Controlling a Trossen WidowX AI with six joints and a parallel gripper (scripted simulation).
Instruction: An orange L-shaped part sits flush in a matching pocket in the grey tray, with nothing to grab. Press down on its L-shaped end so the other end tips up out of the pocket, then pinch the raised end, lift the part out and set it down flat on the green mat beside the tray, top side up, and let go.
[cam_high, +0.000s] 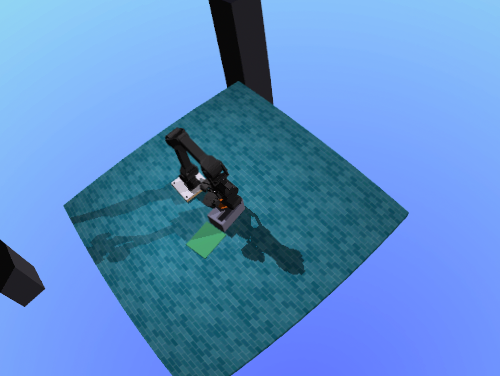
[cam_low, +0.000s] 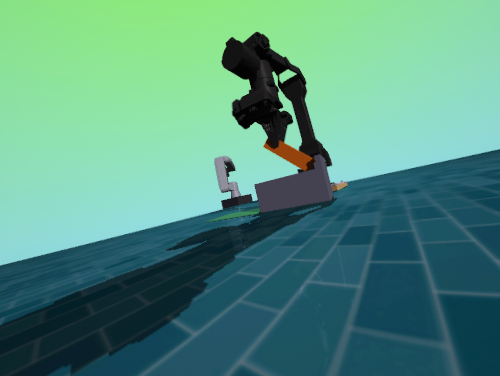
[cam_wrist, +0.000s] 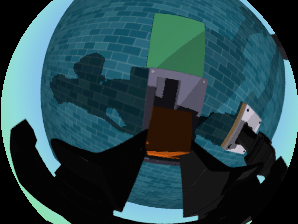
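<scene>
My gripper tip is 15 cm to the left of the green mat, 15 cm above it and 1 cm short of it. Round my gripper tip: orange L-shaped part 3 cm to the left, 3 cm below, 2 cm behind.
</scene>
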